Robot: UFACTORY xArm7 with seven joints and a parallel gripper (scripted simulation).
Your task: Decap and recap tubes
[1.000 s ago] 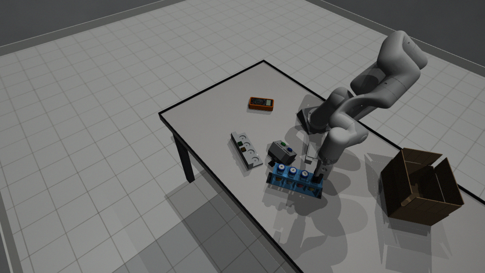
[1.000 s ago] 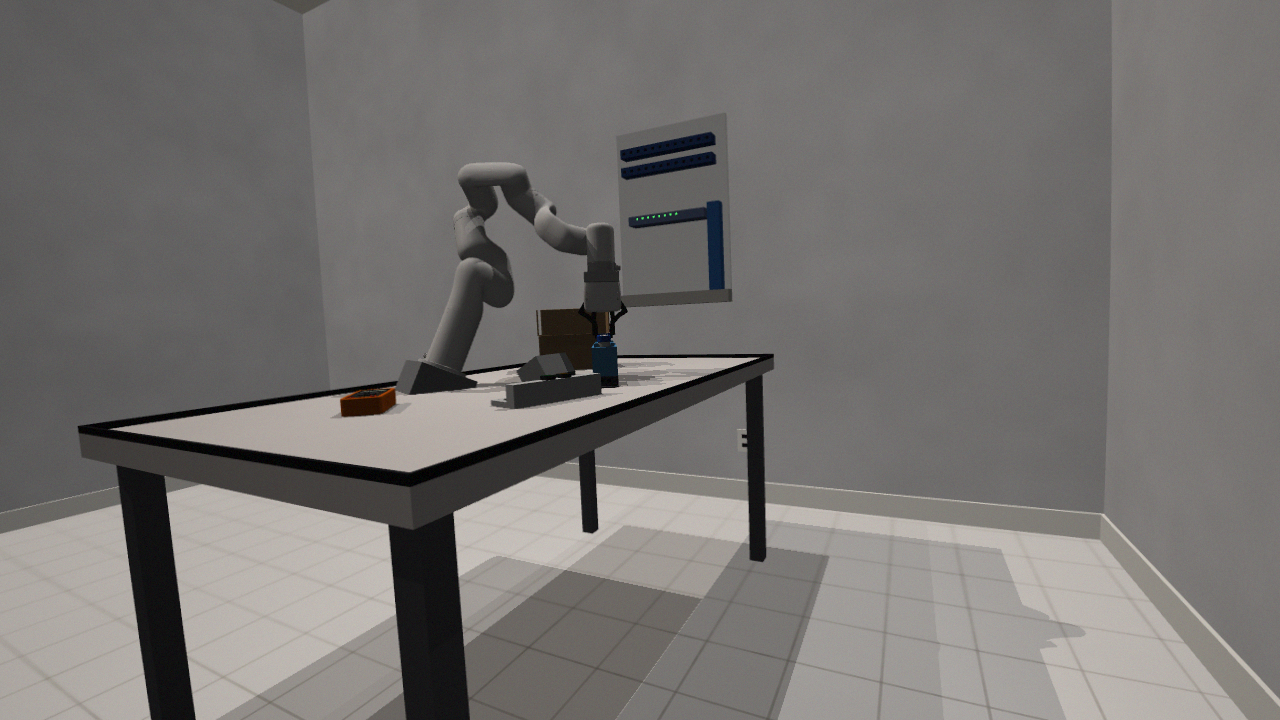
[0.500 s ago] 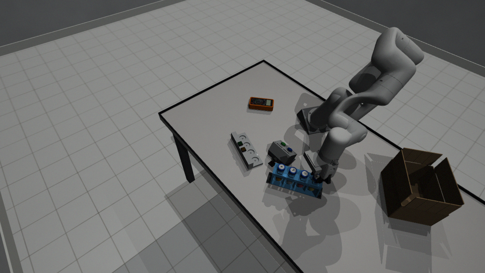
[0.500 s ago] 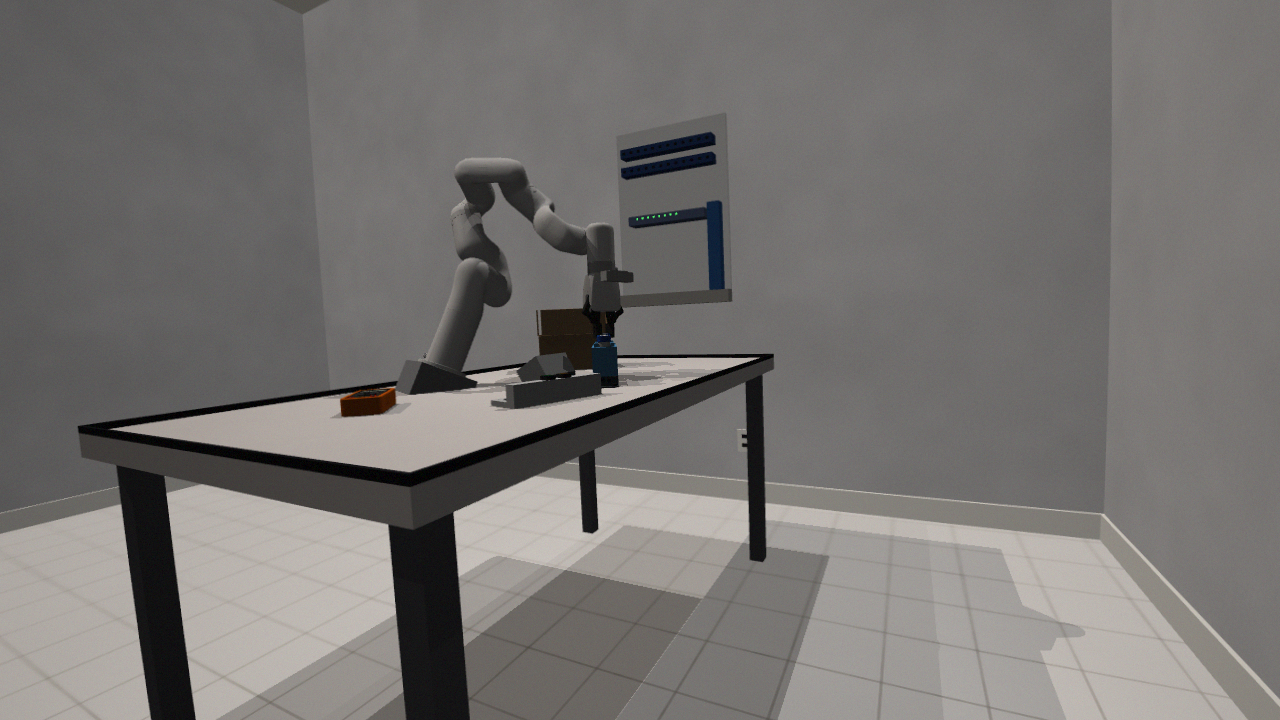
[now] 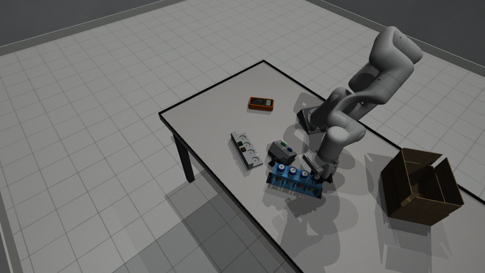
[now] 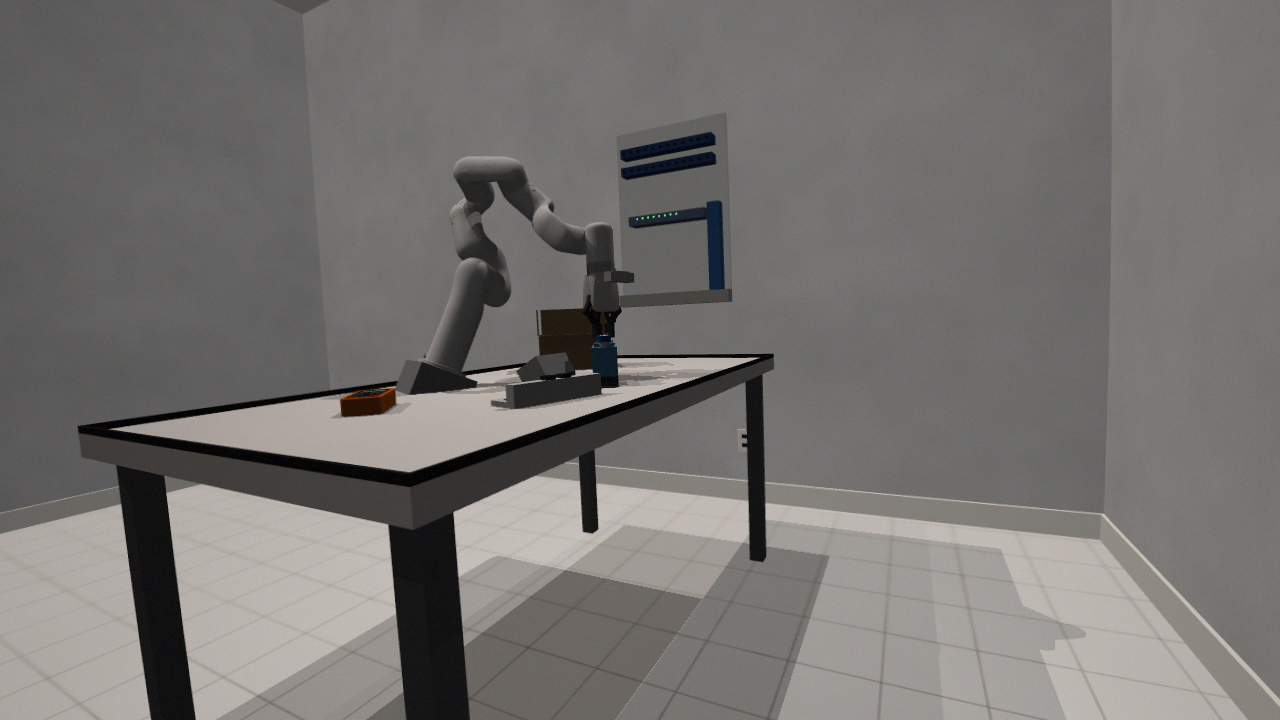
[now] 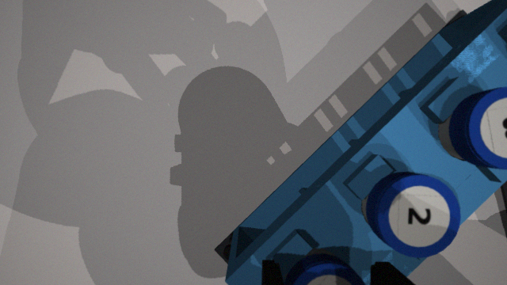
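Now: the cap 1 10 mm below my hand. From my hand the other things lie so: cap 3 (80 mm to the right, 70 mm ahead, 20 mm below); cap 2 (40 mm to the right, 40 mm ahead, 20 mm below); cap 4 (120 mm to the right, 100 mm ahead, 20 mm below).
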